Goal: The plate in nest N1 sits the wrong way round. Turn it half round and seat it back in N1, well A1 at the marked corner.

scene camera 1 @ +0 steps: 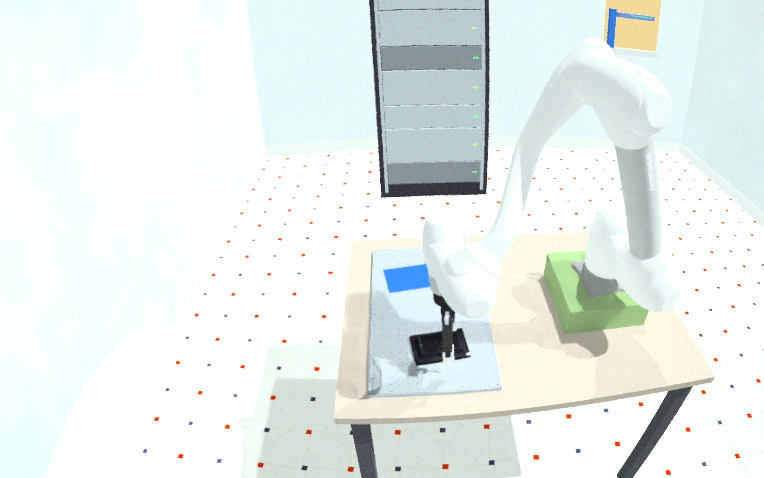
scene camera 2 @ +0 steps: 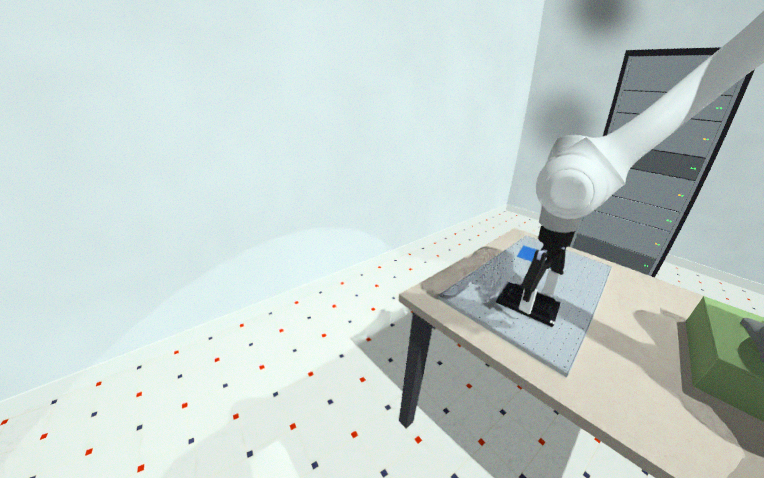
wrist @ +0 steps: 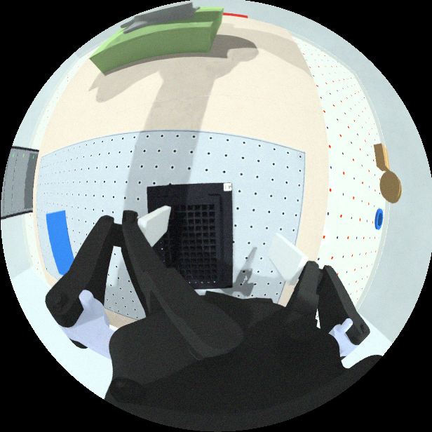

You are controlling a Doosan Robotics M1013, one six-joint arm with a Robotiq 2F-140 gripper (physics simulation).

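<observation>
The black gridded plate (scene camera 1: 432, 344) (wrist: 197, 235) lies flat in a black nest (wrist: 226, 242) on the perforated board (scene camera 1: 394, 380) (scene camera 2: 585, 281) (wrist: 270, 200). A small white tag (scene camera 1: 467, 355) (scene camera 2: 552, 322) (wrist: 227, 187) marks one nest corner. The well lettering on the plate is too small and dark to read. My gripper (scene camera 1: 447, 350) (scene camera 2: 539, 294) (wrist: 221, 232) is open and empty. It points down low over the nest, with one pale fingertip toward each long side in scene camera 2's view. The fingers hide part of the plate, and their exact height above it is hard to tell.
A blue rectangle (scene camera 1: 406, 278) (scene camera 2: 527, 253) (wrist: 60, 242) lies on the board's far part. The green block (scene camera 1: 605, 320) (scene camera 2: 729, 360) (wrist: 160, 42) under the arm's base stands on the wooden table (scene camera 1: 535, 388) (scene camera 2: 625, 394) (wrist: 250, 110). A server rack (scene camera 1: 378, 112) stands behind the table.
</observation>
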